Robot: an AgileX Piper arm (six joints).
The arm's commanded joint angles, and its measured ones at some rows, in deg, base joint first. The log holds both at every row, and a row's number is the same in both.
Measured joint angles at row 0:
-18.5 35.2 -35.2 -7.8 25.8 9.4
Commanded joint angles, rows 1 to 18:
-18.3 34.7 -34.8 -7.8 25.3 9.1
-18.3 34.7 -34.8 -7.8 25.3 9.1
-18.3 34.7 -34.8 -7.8 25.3 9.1
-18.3 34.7 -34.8 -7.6 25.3 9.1
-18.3 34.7 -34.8 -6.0 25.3 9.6
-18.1 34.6 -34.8 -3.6 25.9 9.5
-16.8 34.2 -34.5 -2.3 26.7 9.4
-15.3 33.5 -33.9 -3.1 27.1 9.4
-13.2 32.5 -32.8 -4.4 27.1 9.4
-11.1 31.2 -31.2 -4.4 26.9 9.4
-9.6 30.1 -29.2 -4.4 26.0 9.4
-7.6 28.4 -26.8 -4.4 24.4 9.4
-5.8 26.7 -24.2 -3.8 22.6 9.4
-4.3 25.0 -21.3 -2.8 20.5 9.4
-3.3 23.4 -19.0 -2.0 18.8 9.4
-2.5 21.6 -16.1 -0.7 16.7 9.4
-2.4 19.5 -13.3 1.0 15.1 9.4
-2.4 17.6 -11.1 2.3 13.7 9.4
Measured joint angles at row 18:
-3.8 24.3 -19.5 -2.1 20.1 9.5
